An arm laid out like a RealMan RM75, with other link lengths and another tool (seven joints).
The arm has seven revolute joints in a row. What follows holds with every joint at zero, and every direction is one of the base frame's.
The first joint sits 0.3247 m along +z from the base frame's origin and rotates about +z.
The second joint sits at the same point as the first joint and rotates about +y.
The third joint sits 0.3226 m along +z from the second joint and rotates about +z.
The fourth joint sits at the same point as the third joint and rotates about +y.
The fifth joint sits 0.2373 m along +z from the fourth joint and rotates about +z.
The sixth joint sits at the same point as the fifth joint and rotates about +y.
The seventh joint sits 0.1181 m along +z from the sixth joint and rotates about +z.
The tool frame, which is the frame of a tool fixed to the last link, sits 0.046 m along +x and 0.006 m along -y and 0.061 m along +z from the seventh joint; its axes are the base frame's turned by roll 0, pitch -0.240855 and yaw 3.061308 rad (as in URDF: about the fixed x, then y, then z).
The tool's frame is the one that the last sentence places.
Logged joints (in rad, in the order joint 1, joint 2, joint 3, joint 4, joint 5, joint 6, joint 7), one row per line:
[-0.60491 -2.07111 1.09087 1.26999 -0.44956 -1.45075 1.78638]
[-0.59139 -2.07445 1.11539 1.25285 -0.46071 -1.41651 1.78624]
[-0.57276 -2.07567 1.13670 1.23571 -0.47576 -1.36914 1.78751]
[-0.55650 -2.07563 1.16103 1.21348 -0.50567 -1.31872 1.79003]
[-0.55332 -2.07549 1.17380 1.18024 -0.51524 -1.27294 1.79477]
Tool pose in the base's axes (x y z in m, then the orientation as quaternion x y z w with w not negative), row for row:
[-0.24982 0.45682 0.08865 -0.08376 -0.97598 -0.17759 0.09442]
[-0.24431 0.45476 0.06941 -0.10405 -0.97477 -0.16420 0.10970]
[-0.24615 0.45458 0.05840 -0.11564 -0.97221 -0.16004 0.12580]
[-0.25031 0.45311 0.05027 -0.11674 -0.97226 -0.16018 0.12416]
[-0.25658 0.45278 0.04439 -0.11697 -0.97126 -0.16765 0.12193]
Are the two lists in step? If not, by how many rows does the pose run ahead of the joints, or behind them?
The pose runs 2 rows behind the joints: the pose in row i belongs to the joints in row i - 2.
